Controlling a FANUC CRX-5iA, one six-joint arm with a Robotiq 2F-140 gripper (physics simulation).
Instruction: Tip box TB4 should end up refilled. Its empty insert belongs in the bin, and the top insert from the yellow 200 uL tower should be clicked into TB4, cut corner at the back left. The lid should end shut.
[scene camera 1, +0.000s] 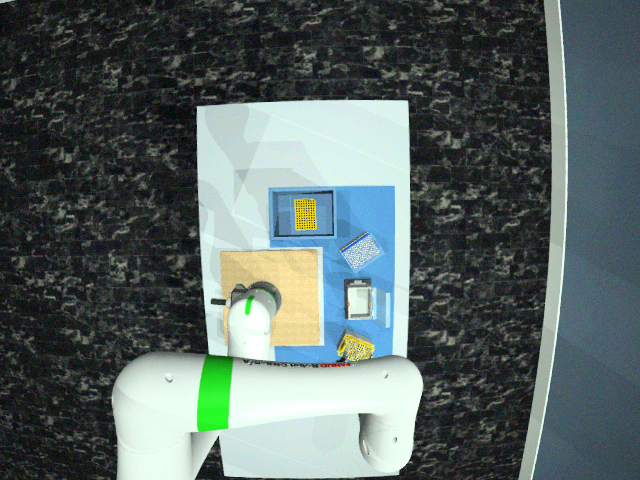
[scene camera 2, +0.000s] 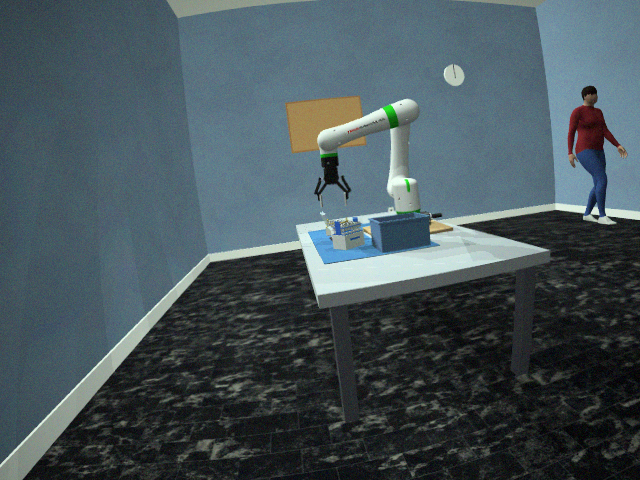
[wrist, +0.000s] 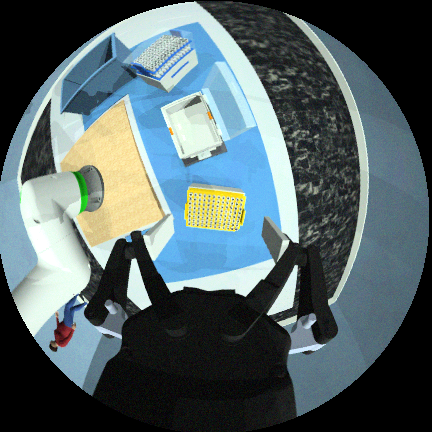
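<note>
TB4 (scene camera 1: 359, 303) (wrist: 194, 129) is a white box with orange side marks. It stands upright on the blue mat, its inside bare, with no insert in it. Its clear lid (scene camera 1: 381, 308) (wrist: 231, 102) is swung open. The yellow tower (scene camera 1: 357, 348) (wrist: 215, 210) stands beside TB4, its top insert full of tips; the arm partly covers it in scene camera 1. A yellow empty insert (scene camera 1: 305, 214) lies in the blue bin (scene camera 1: 333, 214) (scene camera 2: 400, 235). My gripper (scene camera 2: 333, 200) (wrist: 217, 224) is open and empty, high above the mat near the yellow tower. The arm largely hides it in scene camera 1.
A blue and white tip tower (scene camera 1: 361, 251) (scene camera 2: 348, 240) (wrist: 165, 59) stands turned between TB4 and the bin, on the blue mat (scene camera 1: 369, 206) (wrist: 235, 172). The arm's base is on a wooden board (scene camera 1: 299, 273) (wrist: 120, 145) beside the mat. TB4's open lid reaches toward the table edge.
</note>
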